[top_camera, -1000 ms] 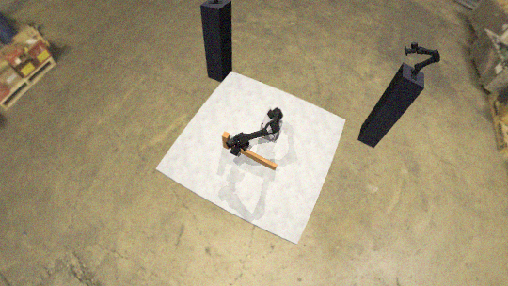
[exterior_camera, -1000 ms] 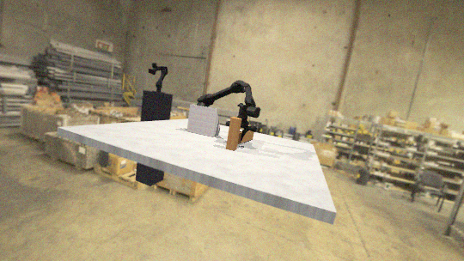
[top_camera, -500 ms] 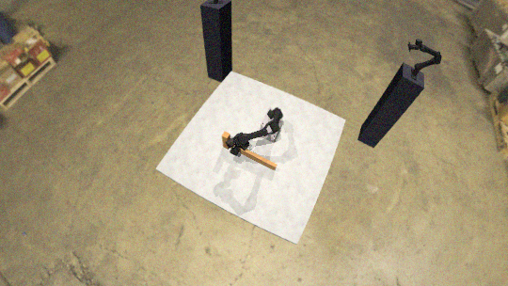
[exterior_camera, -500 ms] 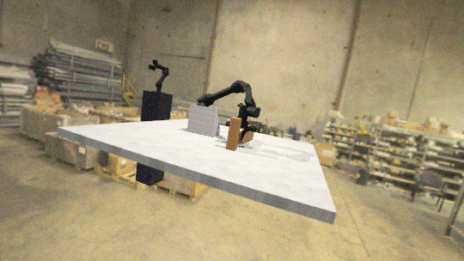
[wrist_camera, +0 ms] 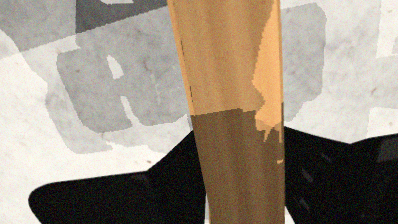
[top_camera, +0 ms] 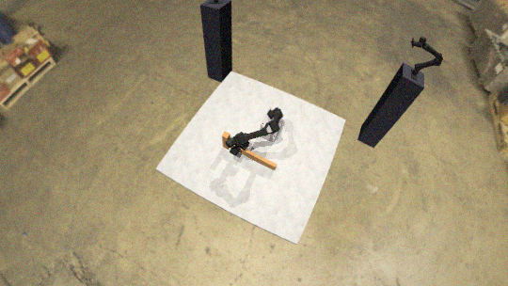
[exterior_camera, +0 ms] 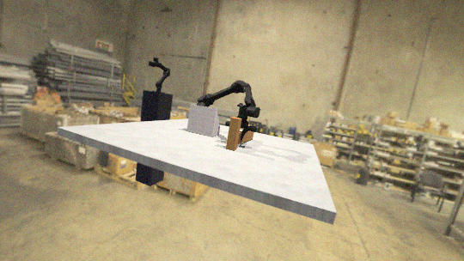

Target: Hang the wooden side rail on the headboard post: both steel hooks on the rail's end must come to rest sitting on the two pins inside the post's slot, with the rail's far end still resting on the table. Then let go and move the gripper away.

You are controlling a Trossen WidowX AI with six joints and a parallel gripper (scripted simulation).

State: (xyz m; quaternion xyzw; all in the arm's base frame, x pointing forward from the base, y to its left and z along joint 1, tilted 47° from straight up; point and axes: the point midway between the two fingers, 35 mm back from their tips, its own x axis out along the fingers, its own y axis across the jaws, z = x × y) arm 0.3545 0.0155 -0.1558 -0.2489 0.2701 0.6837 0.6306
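Now: the wooden headboard post 110 mm to the right of my gripper tip and 40 mm above it.
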